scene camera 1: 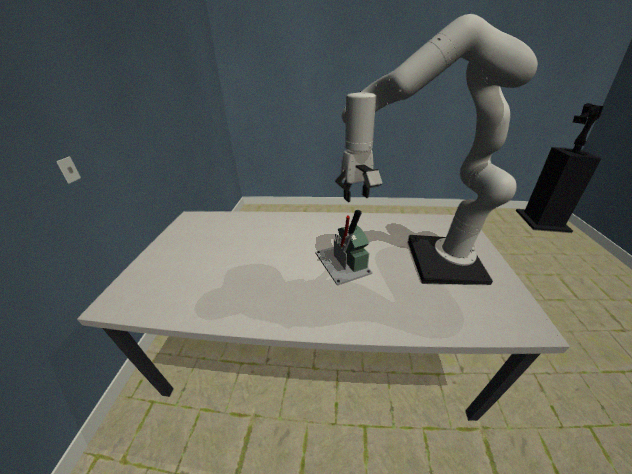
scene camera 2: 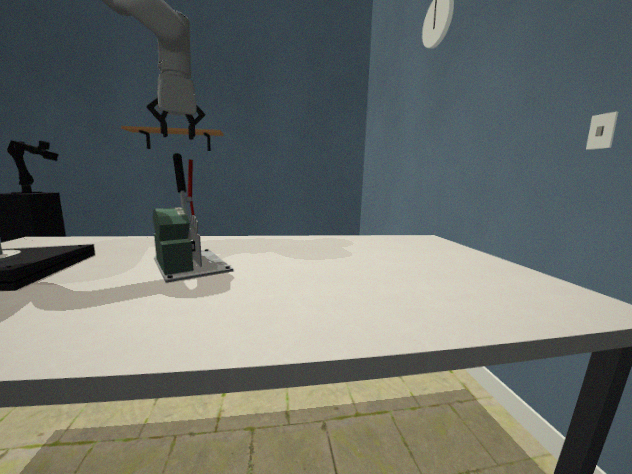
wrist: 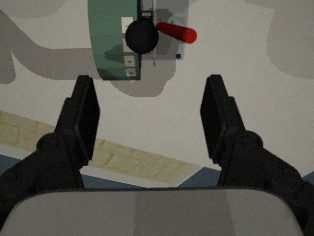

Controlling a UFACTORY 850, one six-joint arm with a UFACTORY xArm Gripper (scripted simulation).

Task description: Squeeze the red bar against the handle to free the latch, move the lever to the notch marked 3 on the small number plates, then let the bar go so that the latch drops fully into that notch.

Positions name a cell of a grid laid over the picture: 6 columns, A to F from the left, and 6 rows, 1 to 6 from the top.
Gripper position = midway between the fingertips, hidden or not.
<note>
In view: the gripper (scene camera 2: B2).
The gripper shows as well in scene camera 1 (scene camera 1: D3) and in the wrist view (wrist: C3).
</note>
